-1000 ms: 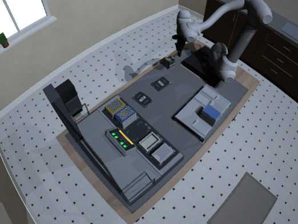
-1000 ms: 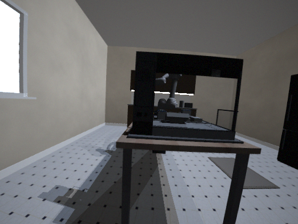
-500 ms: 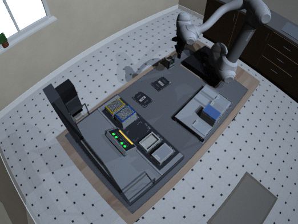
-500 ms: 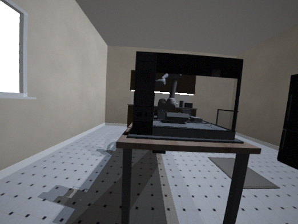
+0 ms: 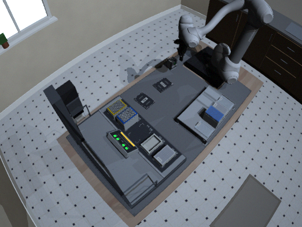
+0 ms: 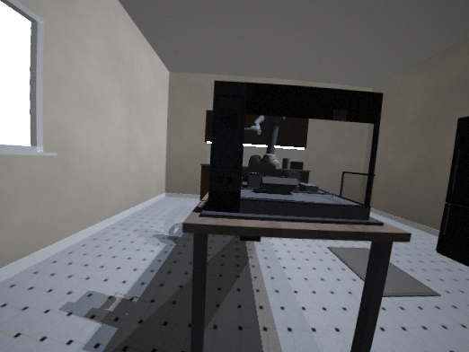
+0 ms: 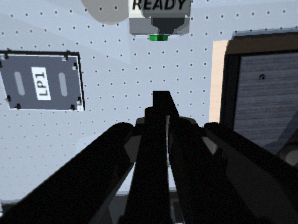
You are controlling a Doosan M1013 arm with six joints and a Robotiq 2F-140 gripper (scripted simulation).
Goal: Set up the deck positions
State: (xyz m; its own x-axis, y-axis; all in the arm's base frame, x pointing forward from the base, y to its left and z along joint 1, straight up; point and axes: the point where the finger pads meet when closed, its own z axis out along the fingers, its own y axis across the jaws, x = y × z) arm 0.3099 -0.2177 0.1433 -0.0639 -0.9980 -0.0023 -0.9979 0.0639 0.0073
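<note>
Now: hand 13 cm above the READY box, 8 cm to the left of it and 1 cm past it. The rest, counted from my hand: shelf 45 cm to the left, 18 cm ahead, 14 cm below; then flat piece 53 cm to the left, 33 cm ahead, 12 cm below; then clear tip rack cover 38 cm to the left, 12 cm below, 2 cm ahead.
</note>
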